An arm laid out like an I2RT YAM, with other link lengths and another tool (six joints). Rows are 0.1 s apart.
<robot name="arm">
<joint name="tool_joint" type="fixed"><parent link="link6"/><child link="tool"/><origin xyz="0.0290 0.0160 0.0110" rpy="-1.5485 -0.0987 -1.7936"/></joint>
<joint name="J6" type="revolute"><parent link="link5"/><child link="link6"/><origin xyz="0.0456 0.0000 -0.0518"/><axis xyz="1 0 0"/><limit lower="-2.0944" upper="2.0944"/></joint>
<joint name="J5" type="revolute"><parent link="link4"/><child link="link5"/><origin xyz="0.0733 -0.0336 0.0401"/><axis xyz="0 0 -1"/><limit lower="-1.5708" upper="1.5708"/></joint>
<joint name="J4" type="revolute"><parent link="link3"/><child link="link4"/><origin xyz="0.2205 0.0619 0.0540"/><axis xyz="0 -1 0"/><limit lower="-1.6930" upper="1.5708"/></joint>
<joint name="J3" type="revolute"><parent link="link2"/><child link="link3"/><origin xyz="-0.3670 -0.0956 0.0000"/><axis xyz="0 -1 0"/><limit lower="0.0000" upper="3.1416"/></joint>
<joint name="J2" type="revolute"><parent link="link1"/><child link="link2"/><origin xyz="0.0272 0.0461 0.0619"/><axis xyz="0 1 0"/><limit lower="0.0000" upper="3.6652"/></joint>
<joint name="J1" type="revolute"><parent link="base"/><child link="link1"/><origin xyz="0.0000 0.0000 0.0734"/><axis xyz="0 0 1"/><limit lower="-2.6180" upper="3.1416"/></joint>
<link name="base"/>
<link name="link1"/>
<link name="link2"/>
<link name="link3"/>
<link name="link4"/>
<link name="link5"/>
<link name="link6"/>
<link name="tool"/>
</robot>
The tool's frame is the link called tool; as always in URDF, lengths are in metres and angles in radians.
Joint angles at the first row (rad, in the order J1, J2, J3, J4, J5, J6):
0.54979 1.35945 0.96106 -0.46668 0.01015 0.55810
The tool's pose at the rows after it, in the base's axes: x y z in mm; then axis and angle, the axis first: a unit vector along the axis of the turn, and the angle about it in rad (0 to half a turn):
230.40 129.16 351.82 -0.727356 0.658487 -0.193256 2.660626
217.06 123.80 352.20 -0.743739 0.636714 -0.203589 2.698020
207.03 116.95 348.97 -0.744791 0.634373 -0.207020 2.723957
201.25 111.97 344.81 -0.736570 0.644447 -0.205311 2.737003
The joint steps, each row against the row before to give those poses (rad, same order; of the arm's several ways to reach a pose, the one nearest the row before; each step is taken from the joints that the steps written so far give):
0.01281 -0.02055 0.01648 -0.07882 0.00902 -0.07105
0.01300 -0.03054 -0.00090 -0.06358 0.01941 -0.04655
0.00330 -0.02747 -0.02013 -0.02996 0.01520 -0.00413
0.00095 -0.01805 -0.02390 -0.00550 0.01046 0.02601

